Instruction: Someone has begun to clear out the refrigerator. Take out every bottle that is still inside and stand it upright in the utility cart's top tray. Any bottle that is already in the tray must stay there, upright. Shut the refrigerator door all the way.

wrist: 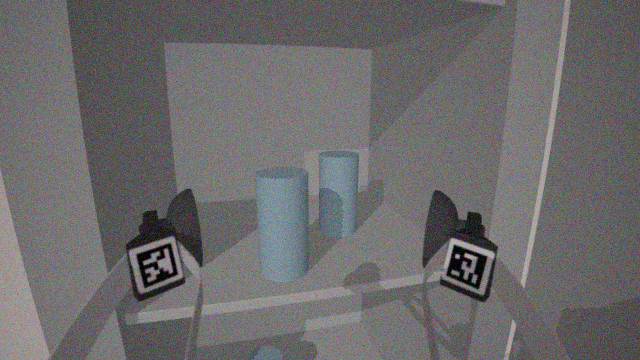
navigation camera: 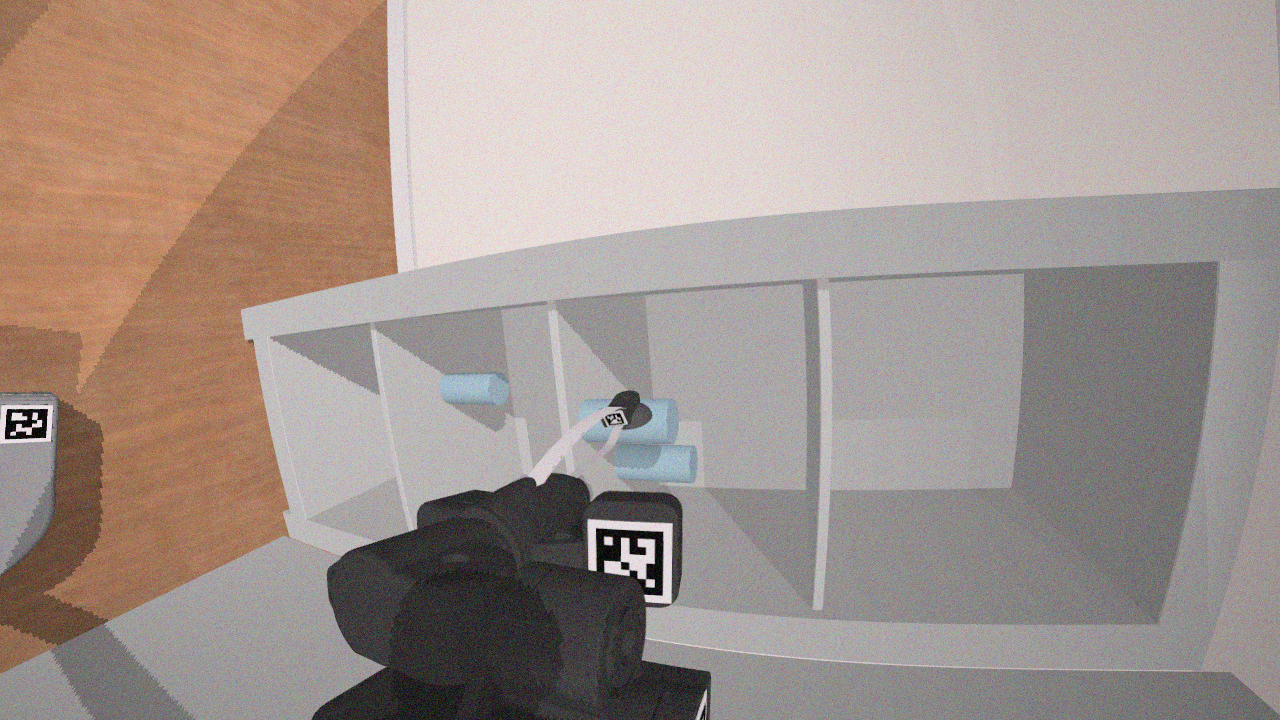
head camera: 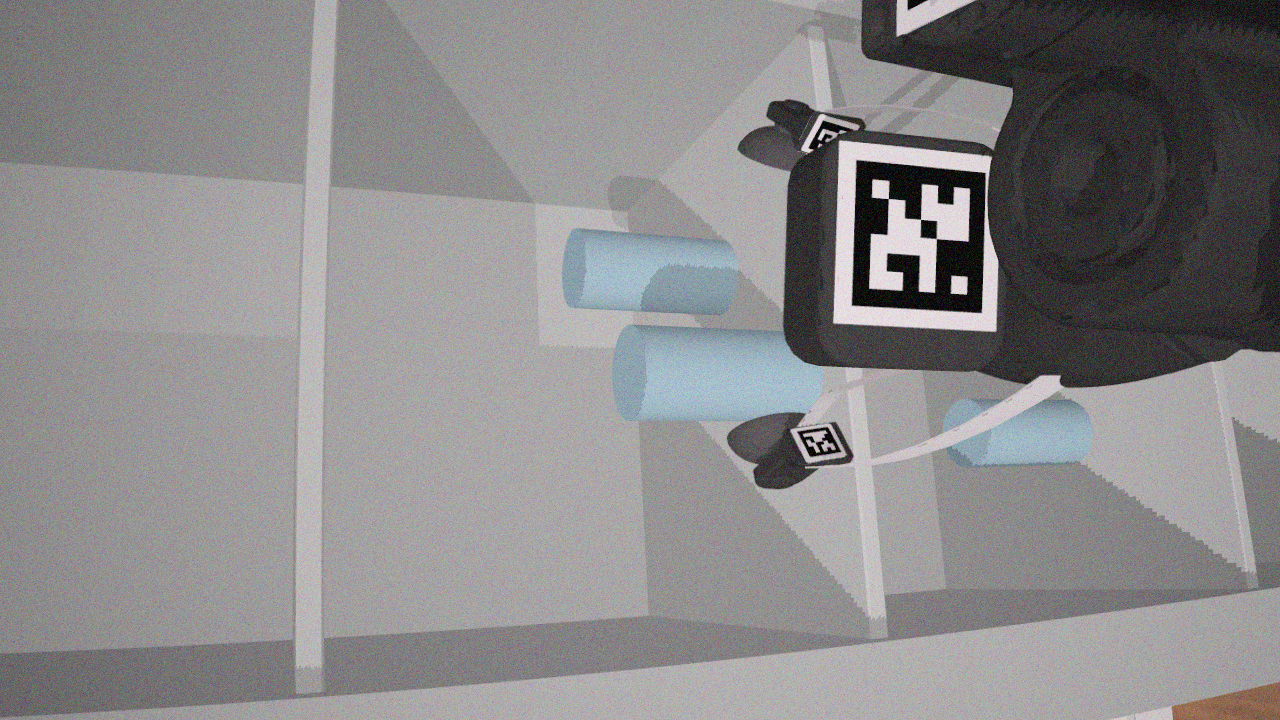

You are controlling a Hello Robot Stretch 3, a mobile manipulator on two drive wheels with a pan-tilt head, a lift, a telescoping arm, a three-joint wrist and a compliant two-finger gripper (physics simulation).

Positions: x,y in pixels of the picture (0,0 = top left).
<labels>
my gripper: wrist; navigation camera; head camera 758,296
same spot on my gripper: [wrist: 152,265] = [navigation camera: 614,417]
</labels>
